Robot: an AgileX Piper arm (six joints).
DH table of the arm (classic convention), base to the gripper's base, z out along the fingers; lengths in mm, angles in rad. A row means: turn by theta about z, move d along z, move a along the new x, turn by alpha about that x. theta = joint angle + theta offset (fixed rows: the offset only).
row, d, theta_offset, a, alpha
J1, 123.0, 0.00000, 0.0, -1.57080
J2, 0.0, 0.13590, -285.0, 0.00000
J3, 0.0, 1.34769, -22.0, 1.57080
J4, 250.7, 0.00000, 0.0, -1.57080
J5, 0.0, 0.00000, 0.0, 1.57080
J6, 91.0, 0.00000, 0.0, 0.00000
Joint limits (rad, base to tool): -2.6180..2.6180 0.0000..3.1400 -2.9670..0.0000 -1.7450..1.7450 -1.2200..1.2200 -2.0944..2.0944
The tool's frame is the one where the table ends.
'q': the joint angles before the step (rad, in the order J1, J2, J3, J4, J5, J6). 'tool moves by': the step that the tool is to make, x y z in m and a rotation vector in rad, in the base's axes. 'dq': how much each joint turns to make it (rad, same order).
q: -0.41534 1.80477 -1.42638 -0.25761 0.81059 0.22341
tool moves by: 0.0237 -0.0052 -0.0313 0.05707 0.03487 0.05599
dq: -0.00134 0.11910 -0.06011 0.08009 -0.01826 -0.08907
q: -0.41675 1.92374 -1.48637 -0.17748 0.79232 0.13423
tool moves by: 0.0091 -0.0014 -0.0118 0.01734 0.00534 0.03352
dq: 0.00003 0.04402 -0.02308 0.03530 -0.01469 -0.04849
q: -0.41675 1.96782 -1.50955 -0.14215 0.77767 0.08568
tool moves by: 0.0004 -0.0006 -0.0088 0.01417 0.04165 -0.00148
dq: -0.00002 0.02239 -0.00593 -0.00197 0.02747 -0.00159
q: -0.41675 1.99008 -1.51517 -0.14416 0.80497 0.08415
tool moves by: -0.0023 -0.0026 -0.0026 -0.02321 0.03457 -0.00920
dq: -0.00011 0.00563 0.00024 -0.04681 0.01976 0.02581
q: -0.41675 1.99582 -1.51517 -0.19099 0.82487 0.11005
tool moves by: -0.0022 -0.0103 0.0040 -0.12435 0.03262 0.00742
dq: -0.00007 -0.00003 -0.00437 -0.16127 -0.00440 0.06037
